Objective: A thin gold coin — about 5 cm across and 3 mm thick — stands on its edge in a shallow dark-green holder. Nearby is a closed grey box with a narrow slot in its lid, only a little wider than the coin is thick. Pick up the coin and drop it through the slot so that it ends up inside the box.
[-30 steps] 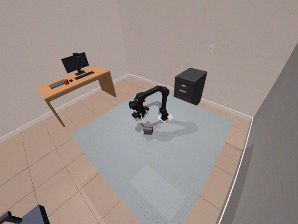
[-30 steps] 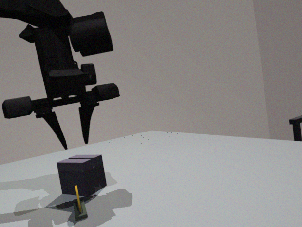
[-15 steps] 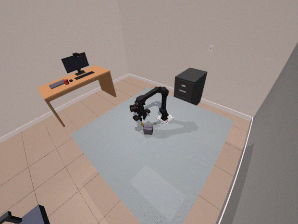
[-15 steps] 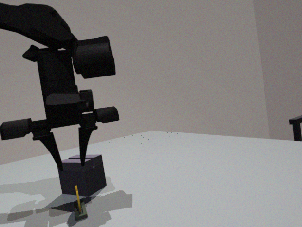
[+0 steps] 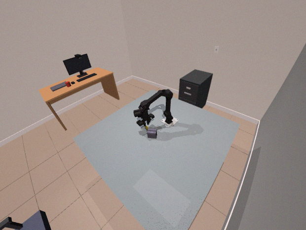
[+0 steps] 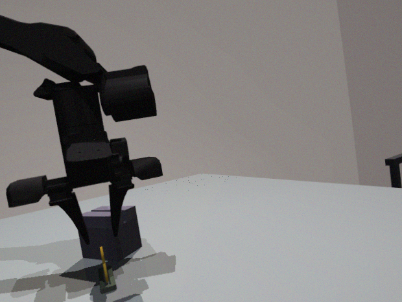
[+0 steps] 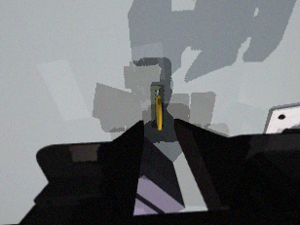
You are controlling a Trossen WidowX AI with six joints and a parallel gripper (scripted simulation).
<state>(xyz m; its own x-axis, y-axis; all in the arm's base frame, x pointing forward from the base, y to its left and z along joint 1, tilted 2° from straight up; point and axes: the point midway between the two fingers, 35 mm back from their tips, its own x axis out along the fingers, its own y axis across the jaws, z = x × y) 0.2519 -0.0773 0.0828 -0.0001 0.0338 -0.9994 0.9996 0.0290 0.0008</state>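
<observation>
The coin is 30 mm below my gripper tip.
</observation>
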